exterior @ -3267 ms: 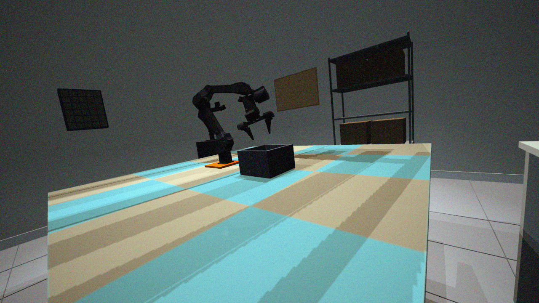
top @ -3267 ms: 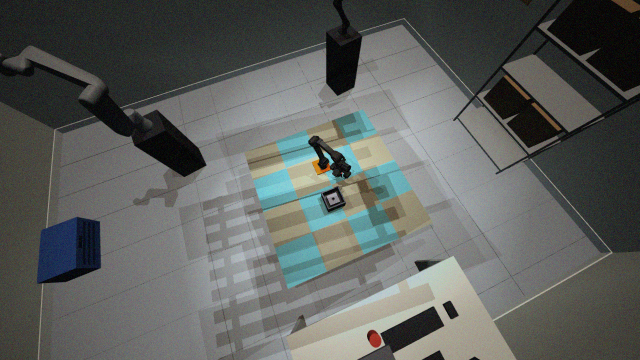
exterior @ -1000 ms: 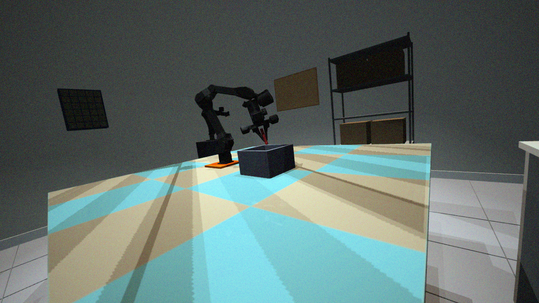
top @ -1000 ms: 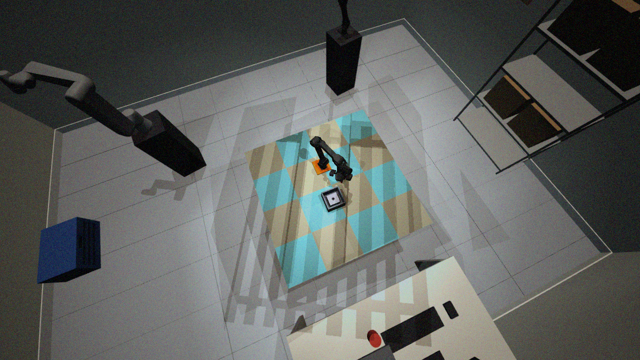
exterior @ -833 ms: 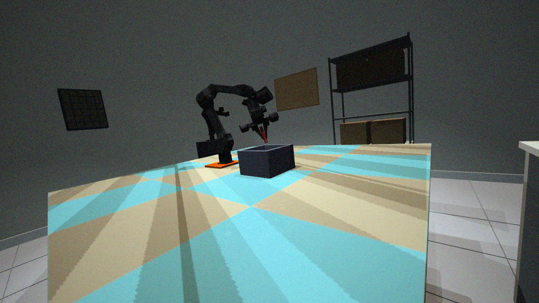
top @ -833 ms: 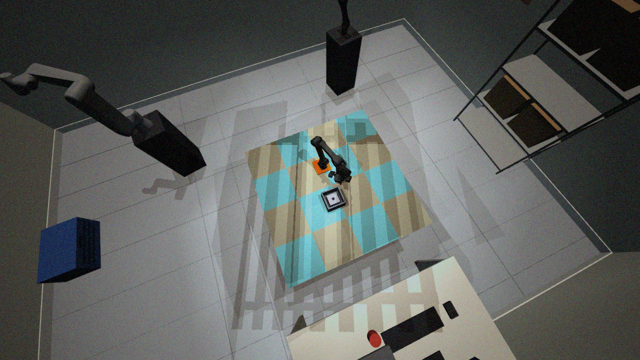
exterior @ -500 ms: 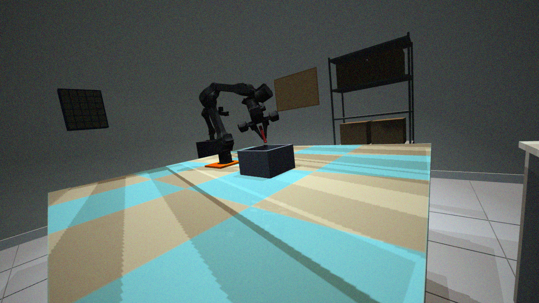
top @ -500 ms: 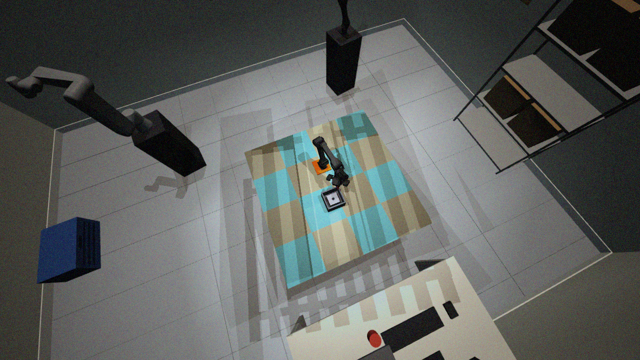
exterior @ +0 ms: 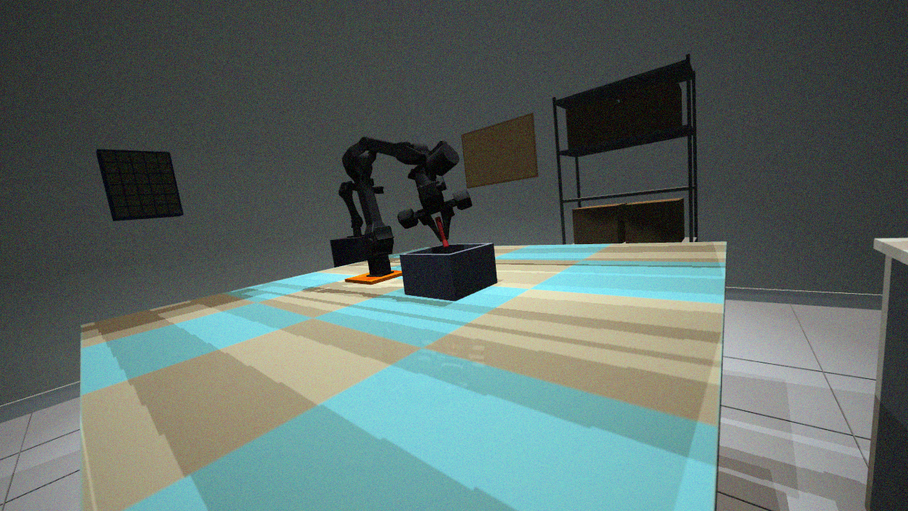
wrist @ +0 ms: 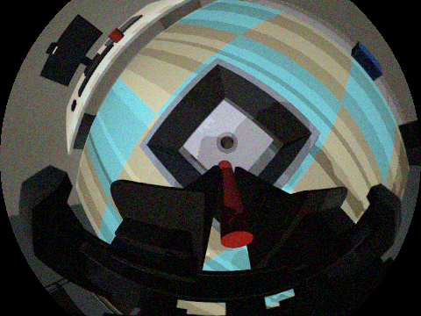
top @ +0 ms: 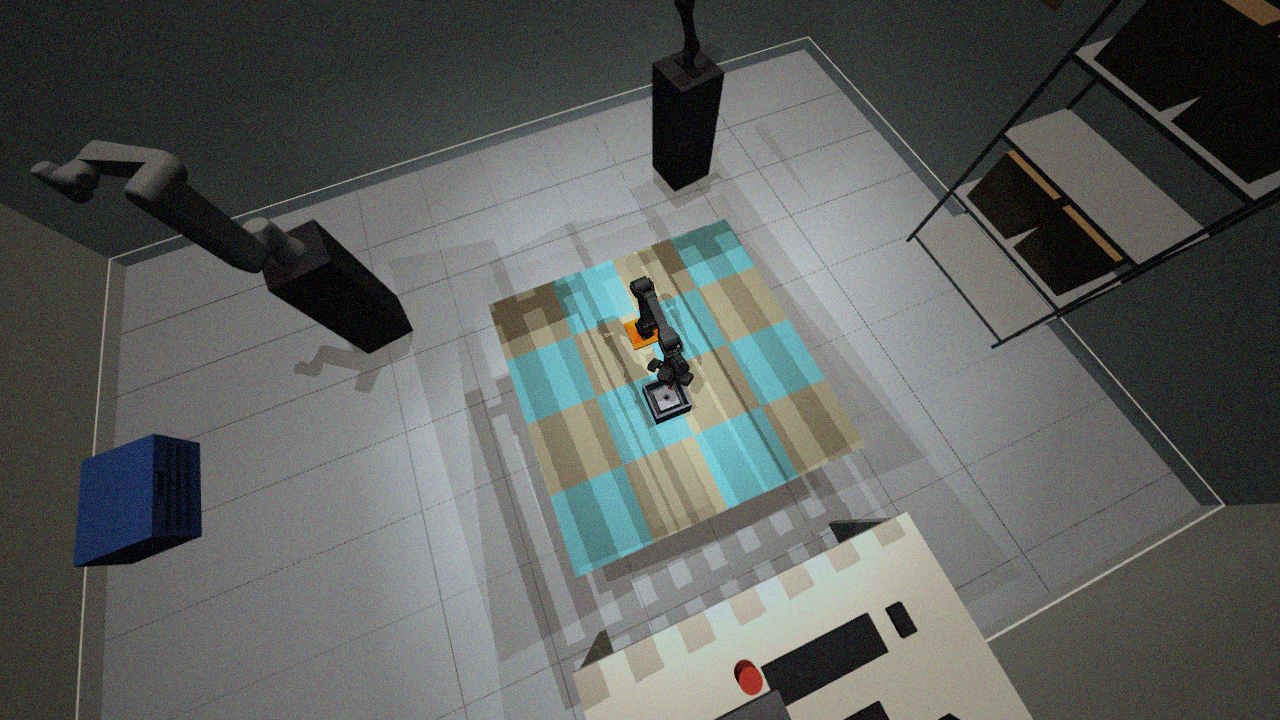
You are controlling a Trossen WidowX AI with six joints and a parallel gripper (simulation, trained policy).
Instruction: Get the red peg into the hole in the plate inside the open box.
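Right now the red peg is 2 cm above my gripper tip, 1 cm to the left of it and 1 cm behind it. Also, from my gripper tip: pale plate: 7 cm below, 3 cm to the right, 2 cm ahead; dark box: 9 cm below, 3 cm to the right, 2 cm ahead.
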